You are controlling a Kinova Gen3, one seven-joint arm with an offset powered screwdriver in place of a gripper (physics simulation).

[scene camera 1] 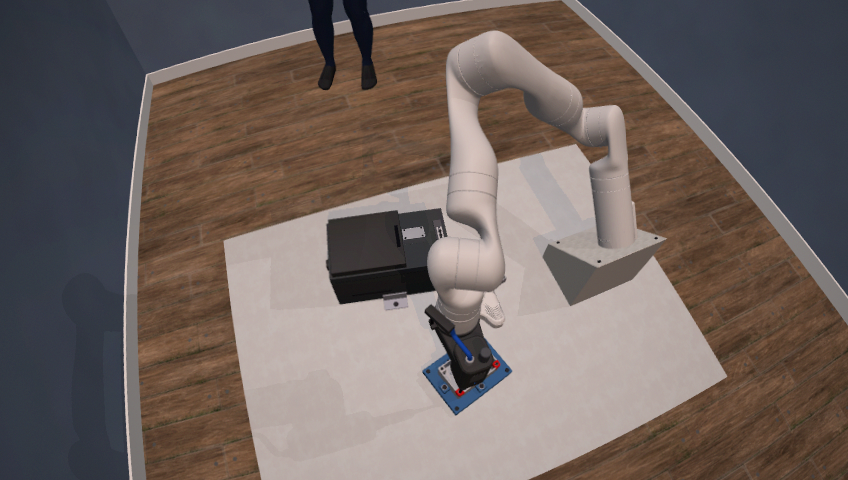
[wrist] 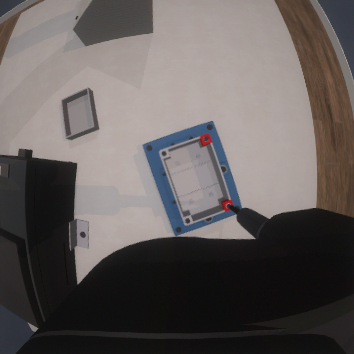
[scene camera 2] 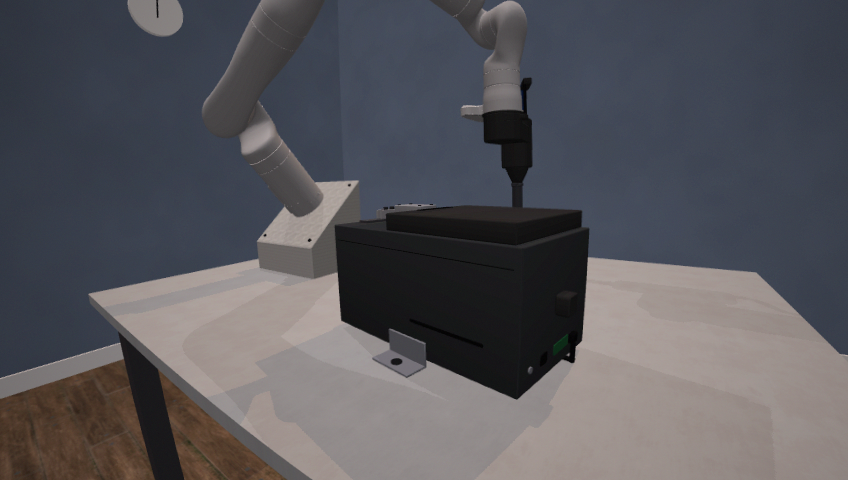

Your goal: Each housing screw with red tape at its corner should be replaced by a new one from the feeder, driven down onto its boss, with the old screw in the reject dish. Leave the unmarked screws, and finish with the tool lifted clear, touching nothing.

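Where they show: end effector, tool point: (scene camera 1: 460, 392) (wrist: 230, 206); arm's base, origin of the base link: (scene camera 1: 616, 241) (scene camera 2: 308, 203).
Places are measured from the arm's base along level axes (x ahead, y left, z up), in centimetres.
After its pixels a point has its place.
Observation:
My screwdriver (scene camera 1: 473, 364) (wrist: 229, 205) @(z -8.7, x 49.2, y 13.7 cm) points down over the housing; in the wrist view its tip meets the lower-right red-taped corner (wrist: 226, 203) @(z -10.0, x 49.1, y 13.6 cm). Contact is unclear, and the tip hides any screw there. In scene view 2 its shaft (scene camera 2: 517, 195) passes behind the feeder. The pale housing (wrist: 172, 186) @(z -10.0, x 45.5, y 5.7 cm) lies on a blue plate (scene camera 1: 470, 397) @(z -14.0, x 47.2, y 15.3 cm) (wrist: 166, 200) @(z -14.0, x 48.1, y 4.3 cm). The other red-taped corner (wrist: 205, 139) @(z -9.6, x 39.3, y 11.4 cm) has a dark centre. Unmarked screws (wrist: 164, 153) @(z -9.6, x 40.6, y 5.2 cm) (wrist: 187, 220) @(z -9.8, x 50.8, y 7.3 cm) sit at the left corners. The grey reject dish (wrist: 82, 134) @(z -15.0, x 33.9, y -10.4 cm) lies apart, upper left. The feeder (scene camera 1: 365, 243) @(z 1.1, x 56.1, y -23.8 cm) (scene camera 2: 428, 285) @(z -6.1, x 52.4, y -31.8 cm) (wrist: 40, 200) @(z -4.4, x 44.8, y -13.6 cm) is a black box.
A small metal bracket (scene camera 1: 395, 301) @(z -15.5, x 53.3, y -14.8 cm) (scene camera 2: 414, 346) @(z -13.5, x 50.3, y -31.6 cm) (wrist: 75, 234) @(z -14.9, x 53.3, y -15.4 cm) stands beside the feeder. The arm's wedge-shaped base (scene camera 1: 604, 279) @(z -5.1, x 6.0, y 5.9 cm) (scene camera 2: 285, 258) @(z -12.0, x 2.0, y -10.0 cm) (wrist: 120, 22) @(z -10.8, x 12.2, y -0.5 cm) stands on the pale table (scene camera 1: 309, 356) @(z -15.8, x 78.4, y -9.6 cm). A person's legs (scene camera 1: 324, 35) show beyond the table.

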